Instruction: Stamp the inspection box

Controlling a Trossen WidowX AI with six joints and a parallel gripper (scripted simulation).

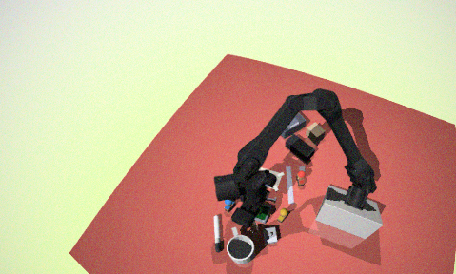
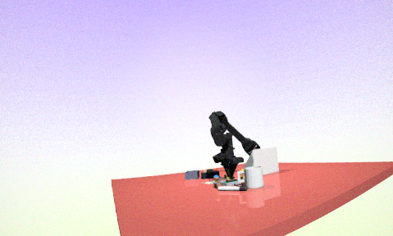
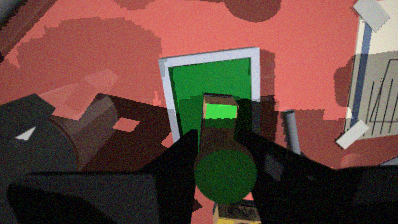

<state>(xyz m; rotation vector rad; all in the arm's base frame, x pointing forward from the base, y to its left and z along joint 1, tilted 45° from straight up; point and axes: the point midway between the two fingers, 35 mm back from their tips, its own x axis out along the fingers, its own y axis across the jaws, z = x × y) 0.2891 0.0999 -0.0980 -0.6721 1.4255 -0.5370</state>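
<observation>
The green stamp is right at my gripper tip. Also, from my gripper tip: green ink pad (30 mm below); yellow stamp (90 mm behind, 30 mm to the right, 20 mm below); blue-topped stamp (90 mm ahead, 30 mm to the left, 20 mm below).
</observation>
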